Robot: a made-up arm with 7 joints. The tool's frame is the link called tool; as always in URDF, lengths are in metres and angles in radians.
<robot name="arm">
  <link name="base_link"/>
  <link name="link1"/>
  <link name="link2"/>
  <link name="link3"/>
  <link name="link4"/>
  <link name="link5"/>
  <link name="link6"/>
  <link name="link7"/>
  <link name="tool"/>
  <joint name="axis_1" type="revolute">
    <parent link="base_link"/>
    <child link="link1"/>
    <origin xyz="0 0 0.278"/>
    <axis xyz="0 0 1"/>
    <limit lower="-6.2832" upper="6.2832" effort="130" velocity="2"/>
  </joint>
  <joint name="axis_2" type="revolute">
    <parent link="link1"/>
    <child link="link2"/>
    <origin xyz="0 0 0" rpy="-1.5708 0 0"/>
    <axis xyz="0 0 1"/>
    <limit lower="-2.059" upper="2.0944" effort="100" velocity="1.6"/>
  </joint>
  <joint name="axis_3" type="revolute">
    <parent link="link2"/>
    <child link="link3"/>
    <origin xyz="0 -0.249 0" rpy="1.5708 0 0"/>
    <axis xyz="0 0 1"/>
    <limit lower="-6.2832" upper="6.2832" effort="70" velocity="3"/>
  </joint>
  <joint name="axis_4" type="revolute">
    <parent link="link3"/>
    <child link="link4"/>
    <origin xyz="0.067 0 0" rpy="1.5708 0 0"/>
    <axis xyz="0 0 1"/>
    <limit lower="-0.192" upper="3.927" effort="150" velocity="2.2"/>
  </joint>
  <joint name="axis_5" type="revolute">
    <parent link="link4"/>
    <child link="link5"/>
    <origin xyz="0.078 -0.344 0" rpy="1.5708 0 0"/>
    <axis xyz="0 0 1"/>
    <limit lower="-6.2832" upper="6.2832" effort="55" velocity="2.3"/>
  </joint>
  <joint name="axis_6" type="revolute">
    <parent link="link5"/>
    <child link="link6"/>
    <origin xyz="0 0 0" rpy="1.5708 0 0"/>
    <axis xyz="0 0 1"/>
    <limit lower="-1.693" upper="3.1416" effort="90" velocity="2.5"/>
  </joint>
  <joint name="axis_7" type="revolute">
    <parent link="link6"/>
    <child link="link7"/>
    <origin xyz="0.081 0.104 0" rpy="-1.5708 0 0"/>
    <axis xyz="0 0 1"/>
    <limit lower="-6.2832" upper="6.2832" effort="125" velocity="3"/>
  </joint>
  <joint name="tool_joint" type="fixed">
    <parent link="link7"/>
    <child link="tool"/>
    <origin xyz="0 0 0"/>
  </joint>
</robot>
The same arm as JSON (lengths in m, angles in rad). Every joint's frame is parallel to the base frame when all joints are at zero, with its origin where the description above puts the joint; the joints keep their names.
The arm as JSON. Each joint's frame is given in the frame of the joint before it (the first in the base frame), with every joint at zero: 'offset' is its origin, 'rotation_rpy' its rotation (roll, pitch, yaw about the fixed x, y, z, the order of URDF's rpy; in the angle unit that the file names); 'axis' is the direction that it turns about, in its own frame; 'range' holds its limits. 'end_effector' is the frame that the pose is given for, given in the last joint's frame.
{
  "length_unit": "m",
  "angle_unit": "rad",
  "chain": [
    {
      "id": "axis_1",
      "offset": [
        0.0,
        0.0,
        0.278
      ],
      "rotation_rpy": [
        0.0,
        0.0,
        0.0
      ],
      "axis": [
        0.0,
        0.0,
        1.0
      ],
      "range": [
        -6.2832,
        6.2832
      ]
    },
    {
      "id": "axis_2",
      "offset": [
        0.0,
        0.0,
        0.0
      ],
      "rotation_rpy": [
        0.0,
        0.0,
        0.0
      ],
      "axis": [
        0.0,
        1.0,
        0.0
      ],
      "range": [
        -2.059,
        2.0944
      ]
    },
    {
      "id": "axis_3",
      "offset": [
        0.0,
        0.0,
        0.249
      ],
      "rotation_rpy": [
        0.0,
        0.0,
        0.0
      ],
      "axis": [
        0.0,
        0.0,
        1.0
      ],
      "range": [
        -6.2832,
        6.2832
      ]
    },
    {
      "id": "axis_4",
      "offset": [
        0.067,
        0.0,
        0.0
      ],
      "rotation_rpy": [
        0.0,
        0.0,
        0.0
      ],
      "axis": [
        0.0,
        -1.0,
        0.0
      ],
      "range": [
        -0.192,
        3.927
      ]
    },
    {
      "id": "axis_5",
      "offset": [
        0.078,
        0.0,
        -0.344
      ],
      "rotation_rpy": [
        0.0,
        0.0,
        0.0
      ],
      "axis": [
        0.0,
        0.0,
        -1.0
      ],
      "range": [
        -6.2832,
        6.2832
      ]
    },
    {
      "id": "axis_6",
      "offset": [
        0.0,
        0.0,
        0.0
      ],
      "rotation_rpy": [
        0.0,
        0.0,
        0.0
      ],
      "axis": [
        0.0,
        1.0,
        0.0
      ],
      "range": [
        -1.693,
        3.1416
      ]
    },
    {
      "id": "axis_7",
      "offset": [
        0.081,
        0.0,
        -0.104
      ],
      "rotation_rpy": [
        0.0,
        0.0,
        0.0
      ],
      "axis": [
        0.0,
        0.0,
        -1.0
      ],
      "range": [
        -6.2832,
        6.2832
      ]
    }
  ],
  "end_effector": {
    "offset": [
      0.0,
      0.0,
      0.0
    ],
    "rotation_rpy": [
      -3.1416,
      0.0,
      0.0
    ]
  }
}

